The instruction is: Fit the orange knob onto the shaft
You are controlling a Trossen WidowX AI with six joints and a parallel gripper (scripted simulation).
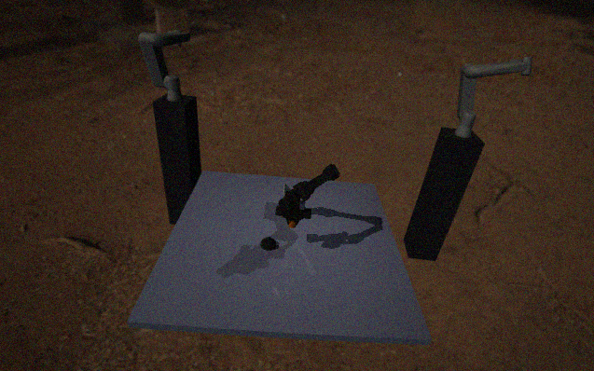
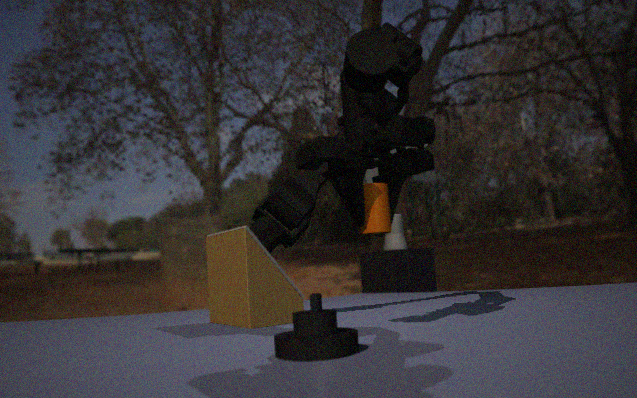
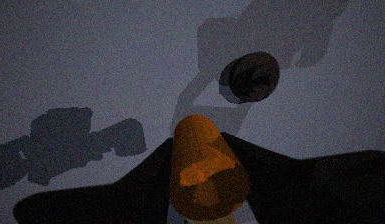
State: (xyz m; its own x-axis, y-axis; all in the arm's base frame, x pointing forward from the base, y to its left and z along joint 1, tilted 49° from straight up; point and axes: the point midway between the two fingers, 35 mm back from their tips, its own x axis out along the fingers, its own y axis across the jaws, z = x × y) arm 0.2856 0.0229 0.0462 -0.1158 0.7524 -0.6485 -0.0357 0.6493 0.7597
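Right now the pedestal is 40 mm ahead of my gripper tip, 120 mm to the right of it and 100 mm below it. Also, from my gripper tip: orange knob 20 mm above.
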